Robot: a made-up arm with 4 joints. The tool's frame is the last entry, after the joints.
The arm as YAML. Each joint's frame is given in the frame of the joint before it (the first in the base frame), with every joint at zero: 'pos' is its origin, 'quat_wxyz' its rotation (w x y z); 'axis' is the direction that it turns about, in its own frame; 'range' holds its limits. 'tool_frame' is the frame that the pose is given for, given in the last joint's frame.
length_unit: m
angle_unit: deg
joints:
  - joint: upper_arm
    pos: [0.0, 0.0, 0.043]
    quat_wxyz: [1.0, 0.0, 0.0, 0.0]
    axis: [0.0, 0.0, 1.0]
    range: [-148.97, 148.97]
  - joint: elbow
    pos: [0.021, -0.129, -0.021]
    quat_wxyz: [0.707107, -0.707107, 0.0, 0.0]
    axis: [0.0, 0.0, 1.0]
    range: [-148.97, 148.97]
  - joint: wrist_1
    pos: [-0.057, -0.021, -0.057]
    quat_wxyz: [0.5, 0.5, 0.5, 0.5]
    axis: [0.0, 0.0, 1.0]
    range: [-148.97, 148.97]
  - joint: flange
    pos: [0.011, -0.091, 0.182]
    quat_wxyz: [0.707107, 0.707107, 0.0, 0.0]
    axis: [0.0, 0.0, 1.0]
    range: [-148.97, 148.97]
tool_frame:
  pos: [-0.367, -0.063, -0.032]
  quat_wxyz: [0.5, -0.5, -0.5, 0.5]
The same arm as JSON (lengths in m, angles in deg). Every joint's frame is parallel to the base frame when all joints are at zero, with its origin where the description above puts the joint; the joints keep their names.
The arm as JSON. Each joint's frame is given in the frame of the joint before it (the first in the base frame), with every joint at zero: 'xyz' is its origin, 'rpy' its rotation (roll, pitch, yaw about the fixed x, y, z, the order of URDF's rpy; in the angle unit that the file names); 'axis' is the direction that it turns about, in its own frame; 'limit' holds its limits. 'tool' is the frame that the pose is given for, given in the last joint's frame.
{
  "units": {
    "length": "m",
    "angle": "deg"
  },
  "joints": [
    {
      "name": "upper_arm",
      "type": "revolute",
      "origin": {
        "xyz": [
          0.0,
          0.0,
          0.043
        ],
        "rpy": [
          0.0,
          0.0,
          0.0
        ]
      },
      "axis": "+z",
      "limit": {
        "lower": -148.97,
        "upper": 148.97
      }
    },
    {
      "name": "elbow",
      "type": "revolute",
      "origin": {
        "xyz": [
          0.021,
          -0.129,
          -0.021
        ],
        "rpy": [
          0.0,
          0.0,
          0.0
        ]
      },
      "axis": "+y",
      "limit": {
        "lower": -148.97,
        "upper": 148.97
      }
    },
    {
      "name": "wrist_1",
      "type": "revolute",
      "origin": {
        "xyz": [
          -0.057,
          -0.057,
          0.021
        ],
        "rpy": [
          0.0,
          0.0,
          0.0
        ]
      },
      "axis": "+x",
      "limit": {
        "lower": -148.97,
        "upper": 148.97
      }
    },
    {
      "name": "flange",
      "type": "revolute",
      "origin": {
        "xyz": [
          0.182,
          -0.091,
          -0.011
        ],
        "rpy": [
          0.0,
          0.0,
          0.0
        ]
      },
      "axis": "-y",
      "limit": {
        "lower": -148.97,
        "upper": 148.97
      }
    }
  ],
  "tool": {
    "origin": {
      "xyz": [
        -0.063,
        0.032,
        0.367
      ],
      "rpy": [
        0.0,
        0.0,
        0.0
      ]
    }
  }
}

